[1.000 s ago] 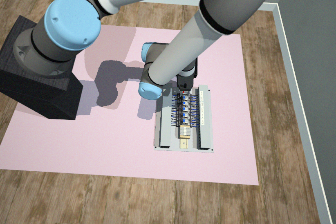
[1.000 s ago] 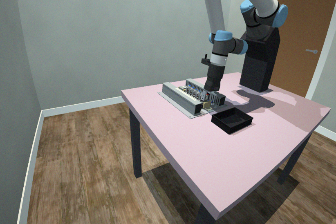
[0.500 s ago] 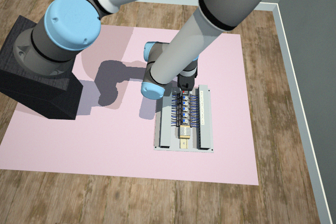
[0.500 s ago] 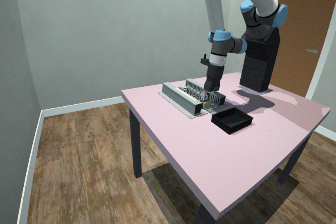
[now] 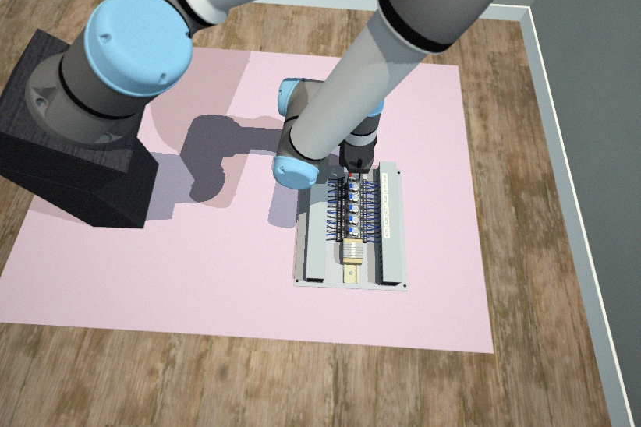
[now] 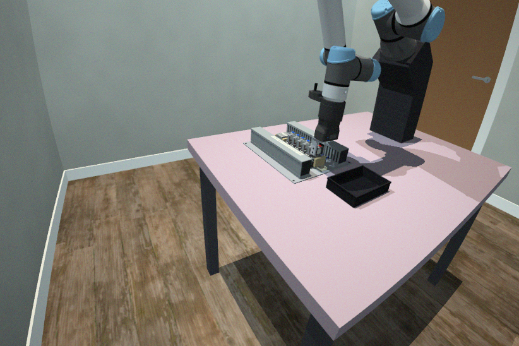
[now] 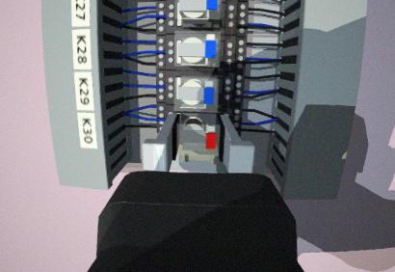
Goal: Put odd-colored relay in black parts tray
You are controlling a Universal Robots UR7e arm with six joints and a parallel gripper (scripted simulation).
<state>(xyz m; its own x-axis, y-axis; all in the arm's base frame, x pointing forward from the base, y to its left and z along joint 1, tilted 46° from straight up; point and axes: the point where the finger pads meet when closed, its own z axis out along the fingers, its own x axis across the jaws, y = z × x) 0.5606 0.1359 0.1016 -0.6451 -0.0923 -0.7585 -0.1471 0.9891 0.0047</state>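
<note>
Now: hand 10 mm above the red-button relay. Round my hand: black parts tray (170 mm to the left, 50 mm below, 50 mm behind); grey relay panel (100 mm to the right, 30 mm below, 20 mm ahead).
</note>
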